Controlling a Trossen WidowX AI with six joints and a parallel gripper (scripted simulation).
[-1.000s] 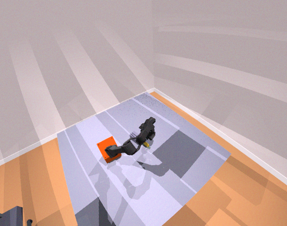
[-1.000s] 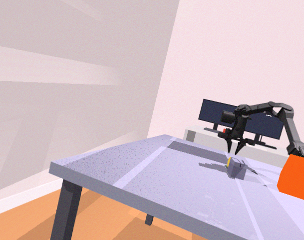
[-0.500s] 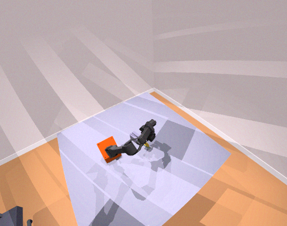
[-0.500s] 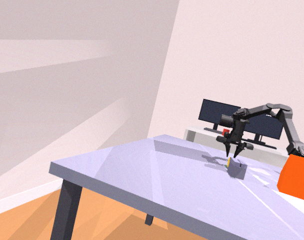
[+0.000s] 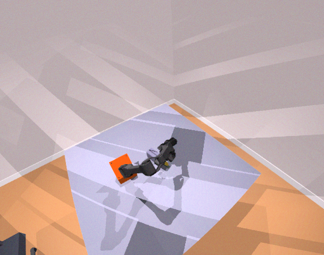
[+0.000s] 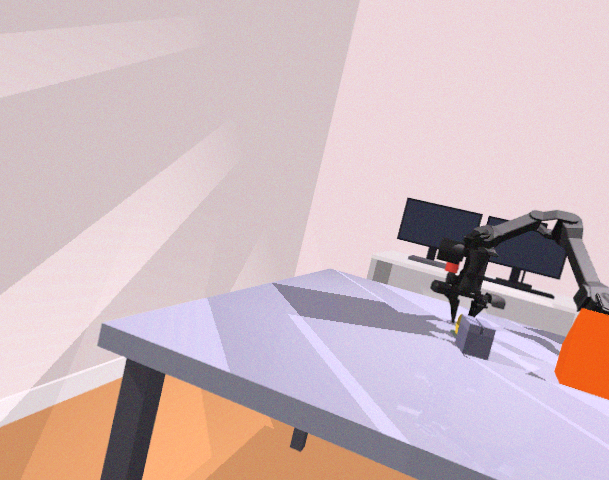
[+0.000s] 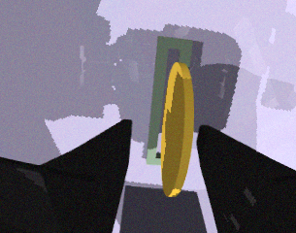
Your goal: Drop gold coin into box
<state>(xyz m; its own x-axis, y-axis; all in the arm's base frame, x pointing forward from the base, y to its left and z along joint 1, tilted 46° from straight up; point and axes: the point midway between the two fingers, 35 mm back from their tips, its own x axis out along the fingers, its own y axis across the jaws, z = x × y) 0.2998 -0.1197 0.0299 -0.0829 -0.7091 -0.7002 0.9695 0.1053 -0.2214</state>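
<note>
Right now my gripper tip is right at the gold coin.
</note>
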